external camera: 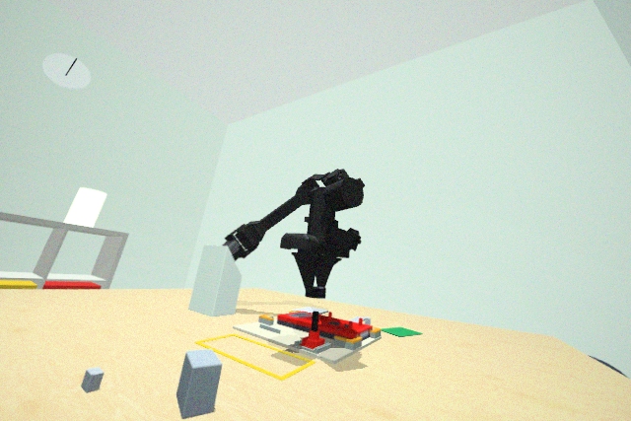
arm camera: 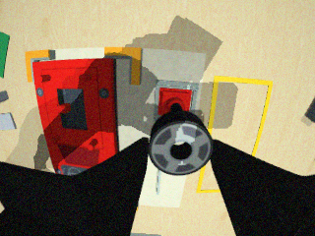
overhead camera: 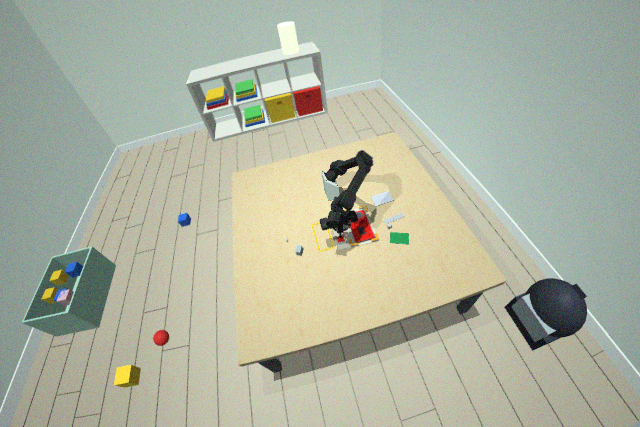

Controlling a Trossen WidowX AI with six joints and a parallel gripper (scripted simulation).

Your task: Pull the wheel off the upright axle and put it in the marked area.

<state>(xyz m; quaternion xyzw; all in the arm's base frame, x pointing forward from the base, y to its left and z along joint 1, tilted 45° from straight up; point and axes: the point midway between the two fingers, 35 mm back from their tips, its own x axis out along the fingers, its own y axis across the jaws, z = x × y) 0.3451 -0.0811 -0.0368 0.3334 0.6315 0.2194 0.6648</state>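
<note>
My gripper tip is 60 mm above the black upright axle. The rest, counted from my gripper tip: small grey cube: 280 mm to the right, 120 mm behind, 90 mm below; then grey block: 240 mm to the right, 70 mm below, 20 mm behind; then black wheel: right at my gripper tip.
</note>
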